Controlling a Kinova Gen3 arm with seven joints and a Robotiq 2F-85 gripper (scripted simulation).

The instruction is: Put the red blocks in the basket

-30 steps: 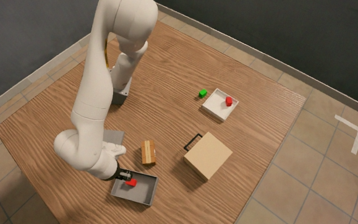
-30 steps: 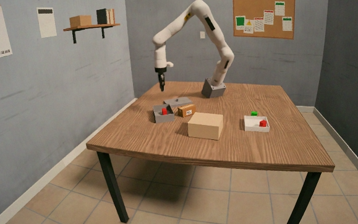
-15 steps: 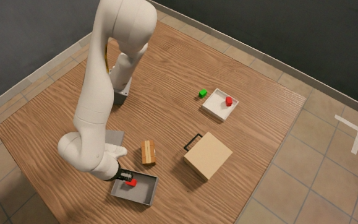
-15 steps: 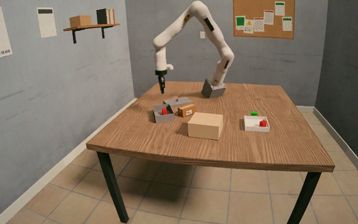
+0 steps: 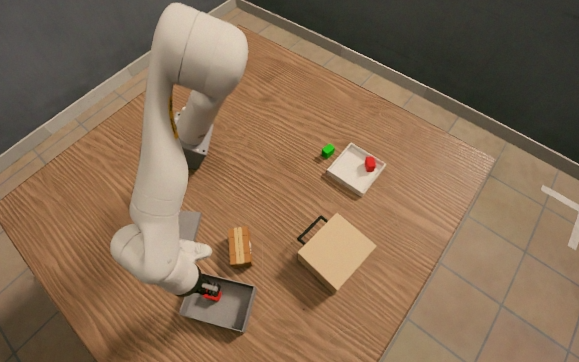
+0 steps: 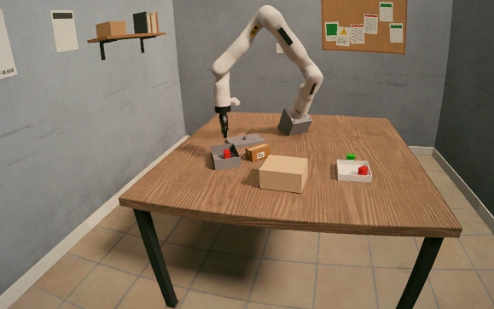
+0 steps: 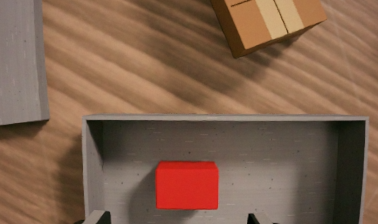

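Right now the grey metal box is 30 mm ahead of my hand, 10 mm to the left of it and 100 mm below it. The rest, counted from my hand: grey lid: 220 mm behind, 10 mm to the right, 110 mm below; then blue block: 40 mm behind, 130 mm to the left, 110 mm below; then brown cardboard box: 60 mm behind, 140 mm to the left, 90 mm below.
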